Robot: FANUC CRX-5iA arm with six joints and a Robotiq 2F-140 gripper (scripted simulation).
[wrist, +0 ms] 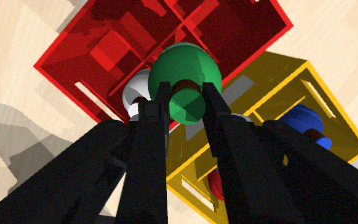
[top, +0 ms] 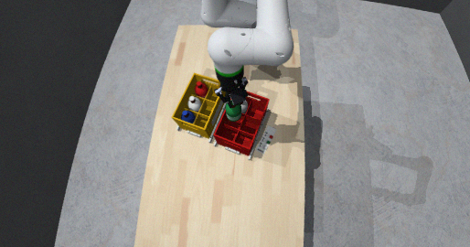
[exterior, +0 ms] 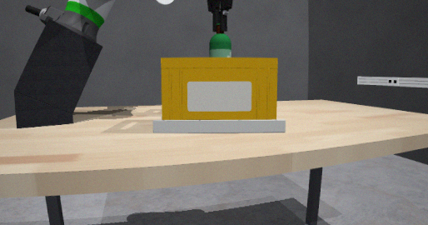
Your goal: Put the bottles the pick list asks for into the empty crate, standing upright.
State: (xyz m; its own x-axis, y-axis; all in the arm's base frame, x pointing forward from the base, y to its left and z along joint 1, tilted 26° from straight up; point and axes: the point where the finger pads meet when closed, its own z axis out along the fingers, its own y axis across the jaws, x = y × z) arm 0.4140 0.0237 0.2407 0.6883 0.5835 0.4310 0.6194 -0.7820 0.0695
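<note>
Now: hand 8 cm above the green bottle. From my hand the other things lie so: red crate 23 cm below, 4 cm to the left, 1 cm ahead; then yellow crate 23 cm below, 19 cm to the right, 2 cm behind; then blue bottle 24 cm to the right, 23 cm below, 7 cm ahead.
</note>
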